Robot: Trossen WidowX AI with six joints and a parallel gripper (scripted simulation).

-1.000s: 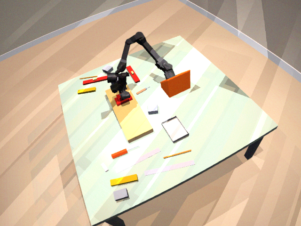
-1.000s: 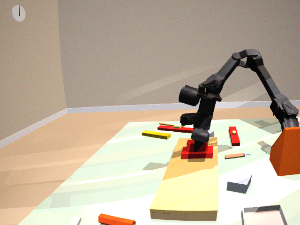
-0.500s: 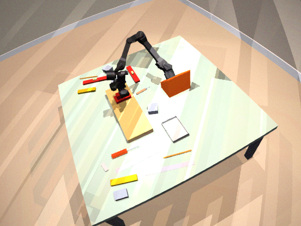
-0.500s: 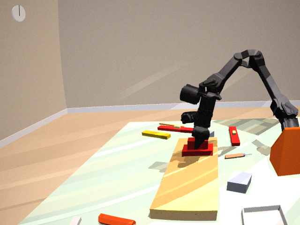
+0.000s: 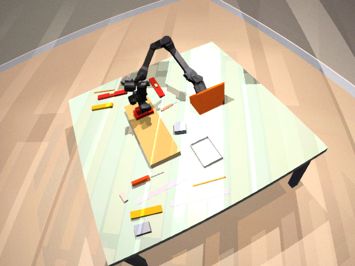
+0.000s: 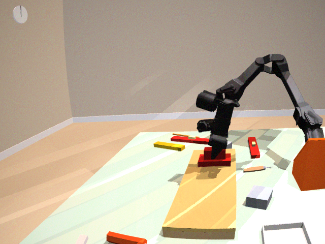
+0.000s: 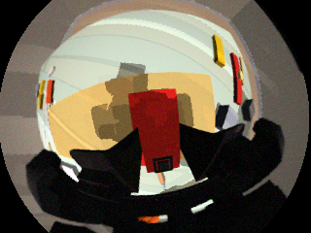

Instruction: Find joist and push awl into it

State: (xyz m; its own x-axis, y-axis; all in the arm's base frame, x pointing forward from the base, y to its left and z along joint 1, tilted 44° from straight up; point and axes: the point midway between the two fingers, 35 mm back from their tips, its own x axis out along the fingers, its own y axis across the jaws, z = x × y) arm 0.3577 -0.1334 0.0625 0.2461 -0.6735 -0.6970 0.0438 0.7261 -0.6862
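My gripper tip is 190 mm past the white tray, 450 mm to the right of it and 50 mm above it. From my gripper tip the other things lie so: awl: 190 mm behind, 10 mm to the left, 60 mm below; red stud finder: 20 mm behind, 20 mm above.
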